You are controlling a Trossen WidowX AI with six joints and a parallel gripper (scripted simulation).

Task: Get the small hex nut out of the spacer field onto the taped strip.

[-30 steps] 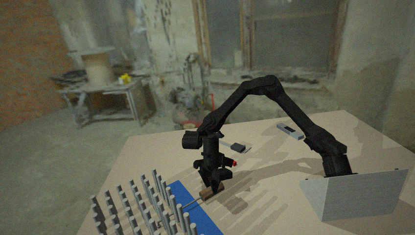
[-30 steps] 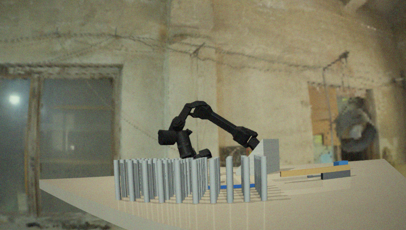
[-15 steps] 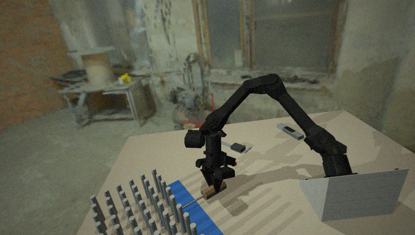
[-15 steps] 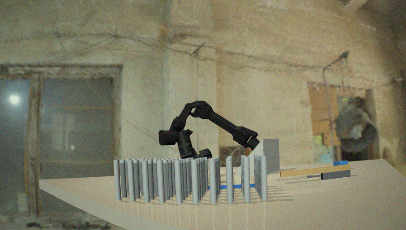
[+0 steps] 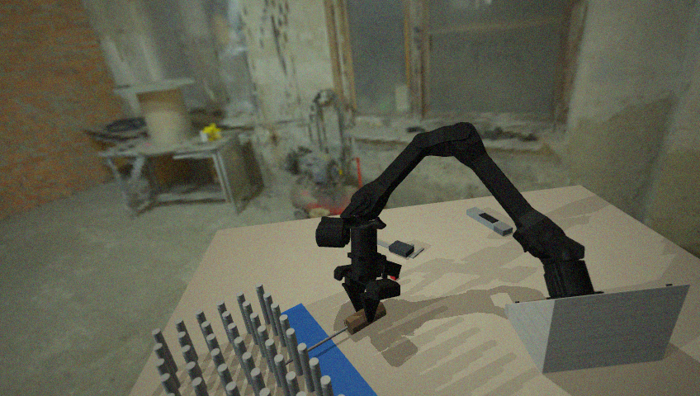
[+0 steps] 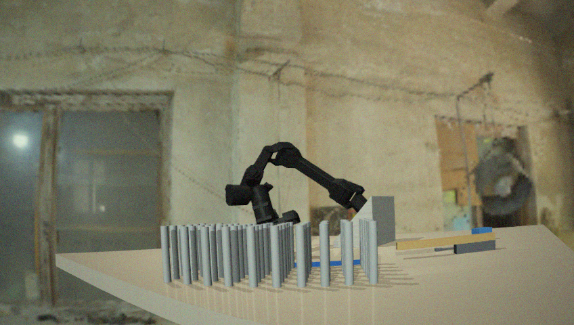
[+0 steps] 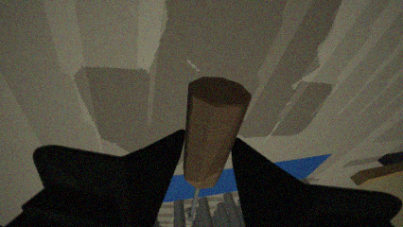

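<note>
Right now my gripper tip is 140 mm to the left of the small red cube, 110 mm past it and 10 mm above it. From my gripper tip the other things lie so: grey flat block 460 mm behind, 310 mm to the right; blue taped strip 100 mm ahead, 90 mm to the left, 20 mm below.
</note>
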